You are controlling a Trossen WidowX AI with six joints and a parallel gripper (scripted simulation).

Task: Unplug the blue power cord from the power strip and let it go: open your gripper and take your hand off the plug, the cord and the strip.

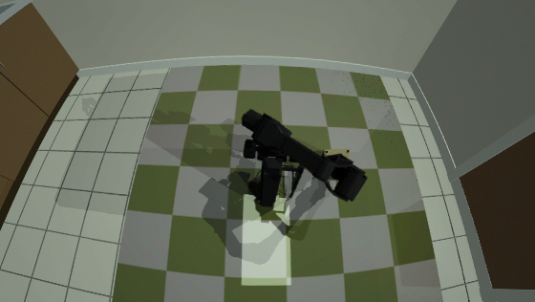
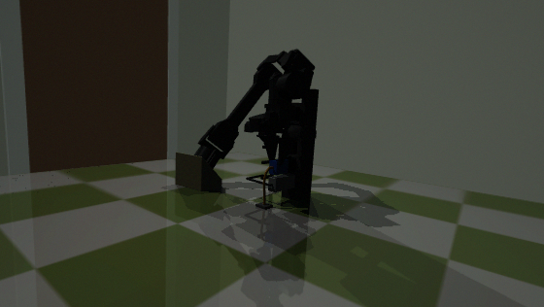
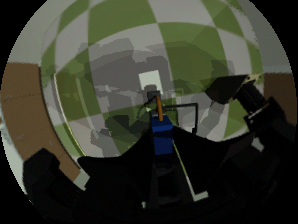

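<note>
The blue plug is 30 mm to the left of my gripper tip.
</note>
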